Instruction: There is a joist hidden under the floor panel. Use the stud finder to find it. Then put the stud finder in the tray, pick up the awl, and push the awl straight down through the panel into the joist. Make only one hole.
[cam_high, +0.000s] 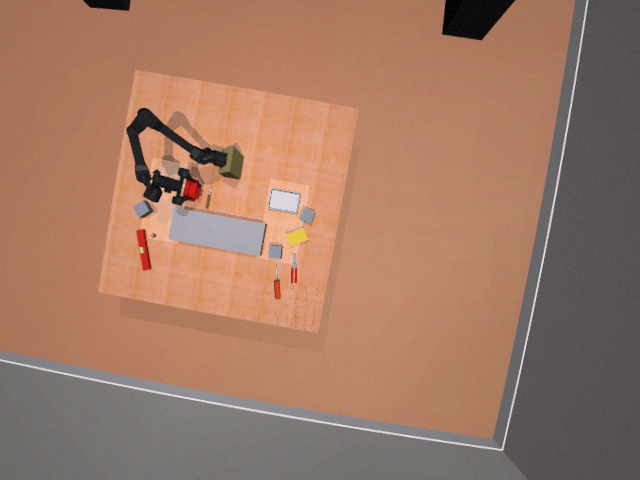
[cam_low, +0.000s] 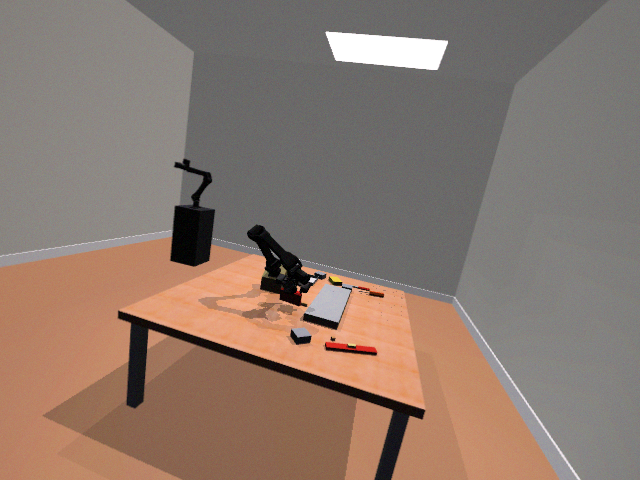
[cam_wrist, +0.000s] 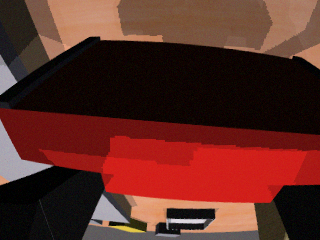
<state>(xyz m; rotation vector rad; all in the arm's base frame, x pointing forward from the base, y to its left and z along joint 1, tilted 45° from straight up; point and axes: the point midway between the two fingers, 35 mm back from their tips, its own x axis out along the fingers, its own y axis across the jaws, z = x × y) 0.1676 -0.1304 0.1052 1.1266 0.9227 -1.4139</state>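
The red stud finder lies 2 cm behind my gripper tip. The rest, counted from my gripper tip: white tray (1 cm behind, 47 cm to the left, 6 cm below); then red level (36 cm ahead, 30 cm to the right, 6 cm below); then awl (1 cm ahead, 4 cm to the left, 7 cm below).
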